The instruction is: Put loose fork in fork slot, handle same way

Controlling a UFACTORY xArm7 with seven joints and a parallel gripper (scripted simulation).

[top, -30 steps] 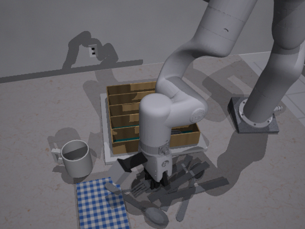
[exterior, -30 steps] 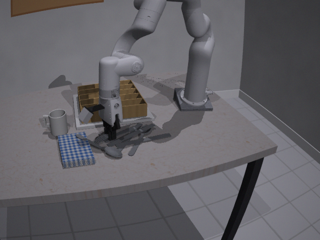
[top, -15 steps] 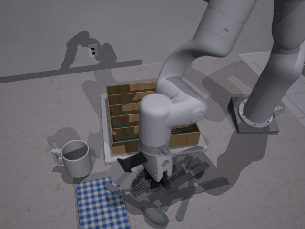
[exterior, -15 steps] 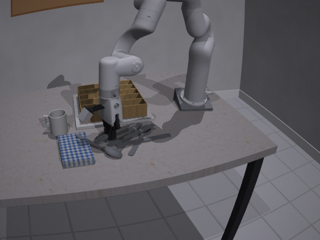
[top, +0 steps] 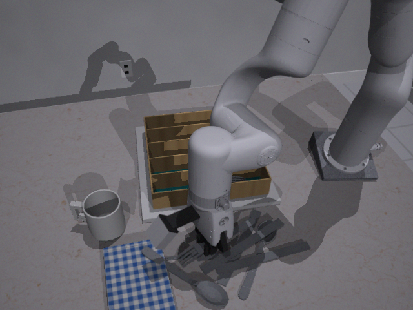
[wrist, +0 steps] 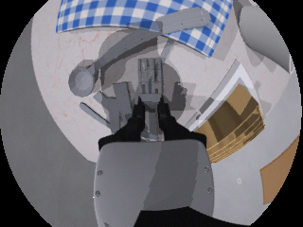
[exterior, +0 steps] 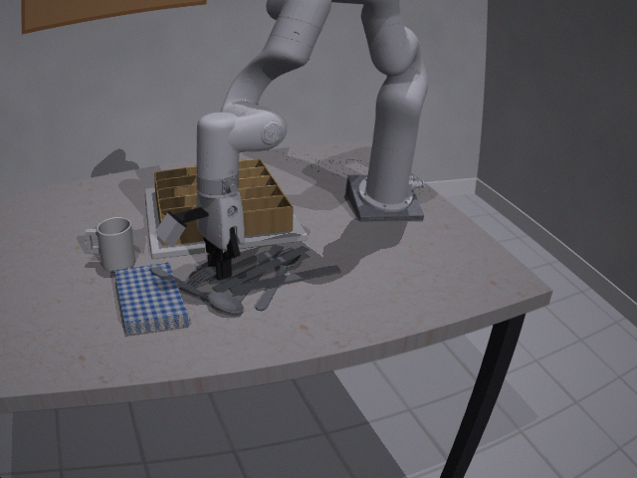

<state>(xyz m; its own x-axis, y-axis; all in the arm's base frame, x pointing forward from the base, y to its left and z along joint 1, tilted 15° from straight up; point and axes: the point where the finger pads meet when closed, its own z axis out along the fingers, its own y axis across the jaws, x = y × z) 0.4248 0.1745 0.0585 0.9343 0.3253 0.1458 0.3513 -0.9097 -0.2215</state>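
Right now my hand is 260 mm to the left of the tray, 50 mm past it and 30 mm below it. From my hand the other things lie so: mug: 210 mm ahead, 100 mm to the right, 10 mm above.
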